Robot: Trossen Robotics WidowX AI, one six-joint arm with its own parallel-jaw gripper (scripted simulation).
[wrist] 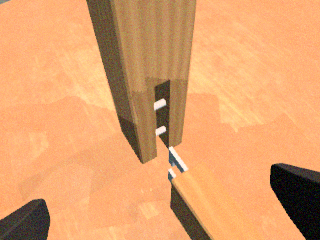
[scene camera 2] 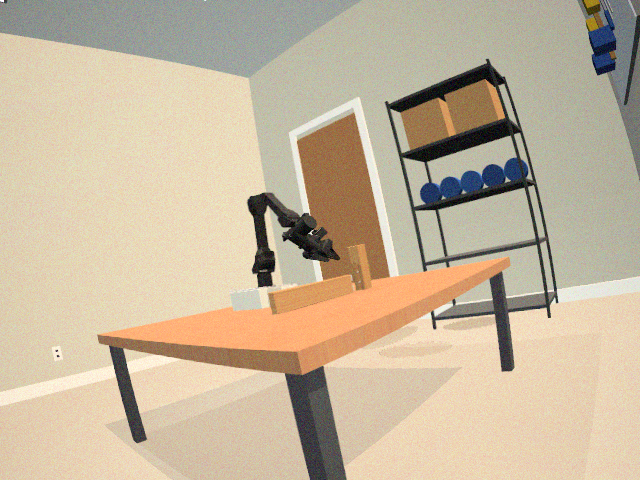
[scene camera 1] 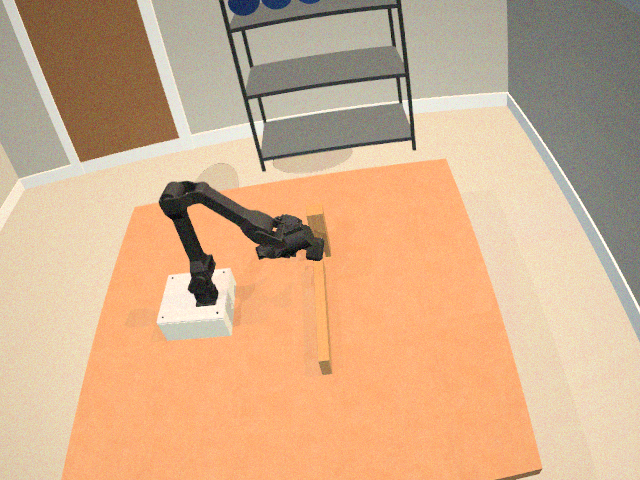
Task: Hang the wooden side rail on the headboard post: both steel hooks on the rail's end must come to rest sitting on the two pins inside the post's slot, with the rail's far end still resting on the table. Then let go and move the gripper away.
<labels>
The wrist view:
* gripper: 163, 193
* wooden headboard post: 146, 58
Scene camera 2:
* gripper: 334, 260
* wooden side rail: 282, 301
</labels>
